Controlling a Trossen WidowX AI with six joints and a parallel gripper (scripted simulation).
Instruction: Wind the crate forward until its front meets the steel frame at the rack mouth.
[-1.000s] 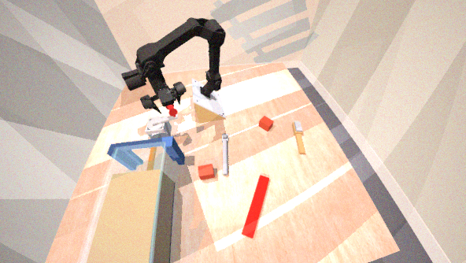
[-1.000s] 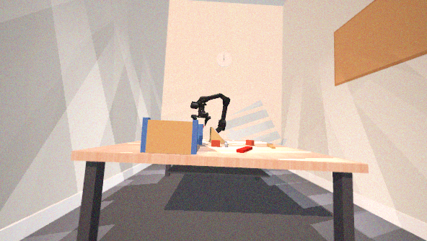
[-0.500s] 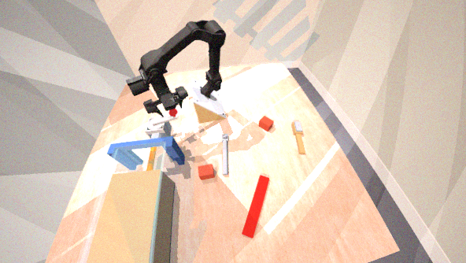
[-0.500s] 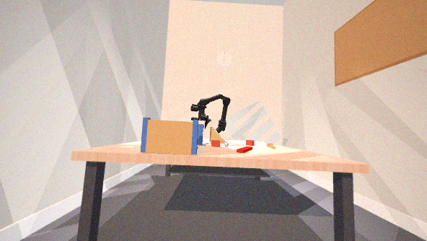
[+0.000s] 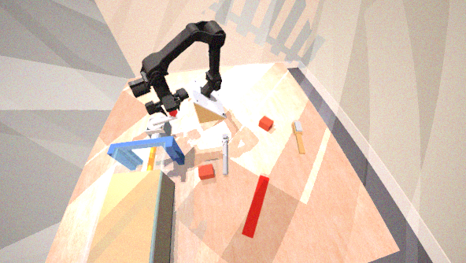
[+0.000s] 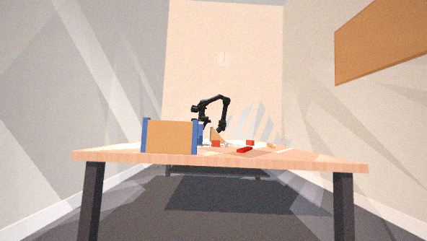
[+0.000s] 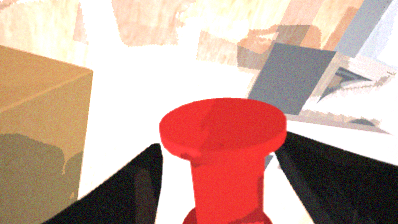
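My gripper tip is now 20 mm below the red grip. The rest, counted from my gripper tip: blue steel frame: 170 mm ahead, 110 mm to the right, 10 mm below; grey winch: 110 mm to the right, 90 mm below; grey crank arm: 40 mm to the right, 10 mm below.
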